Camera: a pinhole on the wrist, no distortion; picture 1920 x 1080 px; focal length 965.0 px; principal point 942.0 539.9 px. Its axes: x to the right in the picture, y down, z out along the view. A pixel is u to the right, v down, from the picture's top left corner.
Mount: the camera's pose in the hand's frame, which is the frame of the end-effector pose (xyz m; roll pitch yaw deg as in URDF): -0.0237 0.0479 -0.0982 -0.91 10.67 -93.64
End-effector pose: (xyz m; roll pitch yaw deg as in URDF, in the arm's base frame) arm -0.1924 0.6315 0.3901 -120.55 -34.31 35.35
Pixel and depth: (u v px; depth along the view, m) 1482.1 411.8 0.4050
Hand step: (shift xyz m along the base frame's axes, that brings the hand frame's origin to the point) -0.2990 0.2145 0.0160
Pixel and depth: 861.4 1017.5 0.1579
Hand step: 0.0407 0.0736 -0.0120
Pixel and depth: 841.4 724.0 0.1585
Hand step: 0.0122 0.0517 -0.0440
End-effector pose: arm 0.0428 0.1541 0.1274 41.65 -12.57 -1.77
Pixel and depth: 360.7 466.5 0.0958
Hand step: -0.0381 0.0618 0.0556
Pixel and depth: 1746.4 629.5 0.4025
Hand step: -0.0050 -0.4236 -0.0625
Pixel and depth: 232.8 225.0 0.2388
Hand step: -0.1404 0.0260 0.2216
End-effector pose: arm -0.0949 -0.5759 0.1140 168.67 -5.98 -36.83
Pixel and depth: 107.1 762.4 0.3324
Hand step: -0.1119 -0.3079 -0.2145
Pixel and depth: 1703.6 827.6 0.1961
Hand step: 0.1051 0.0816 -0.0887
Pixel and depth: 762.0 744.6 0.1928
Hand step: -0.0146 -0.0679 -0.0840
